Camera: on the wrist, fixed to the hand. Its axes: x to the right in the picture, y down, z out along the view.
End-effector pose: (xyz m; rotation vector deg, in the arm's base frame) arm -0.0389 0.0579 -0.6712 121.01 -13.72 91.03
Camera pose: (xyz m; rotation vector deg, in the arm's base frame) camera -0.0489 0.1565 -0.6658 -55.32 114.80 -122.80
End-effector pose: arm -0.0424 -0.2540 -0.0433 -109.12 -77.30 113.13
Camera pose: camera -0.0381 -0.1664 0.0032 121.69 4.49 -36.55
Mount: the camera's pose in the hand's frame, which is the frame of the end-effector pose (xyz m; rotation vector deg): 0.0163 -0.0800 -0.0565 -28.15 24.97 83.94
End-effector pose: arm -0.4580 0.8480 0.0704 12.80 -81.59 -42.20
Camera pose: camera -0.4313 0.7616 0.0295 -52.79 -36.40 12.51
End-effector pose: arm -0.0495 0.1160 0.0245 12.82 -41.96 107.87
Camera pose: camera 0.0244 0.1820 0.0180 69.91 59.41 -145.37
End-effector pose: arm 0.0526 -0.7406 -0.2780 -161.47 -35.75 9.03
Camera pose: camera 0.0442 -0.6758 -0.2032 142.44 -83.49 19.47
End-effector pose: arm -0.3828 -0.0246 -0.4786 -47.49 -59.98 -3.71
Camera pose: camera -0.3661 -0.1112 -0.4331 -100.97 10.05 41.92
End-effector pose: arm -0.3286 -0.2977 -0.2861 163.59 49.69 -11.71
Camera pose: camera -0.3552 -0.2129 -0.2419 132.26 -61.49 39.24
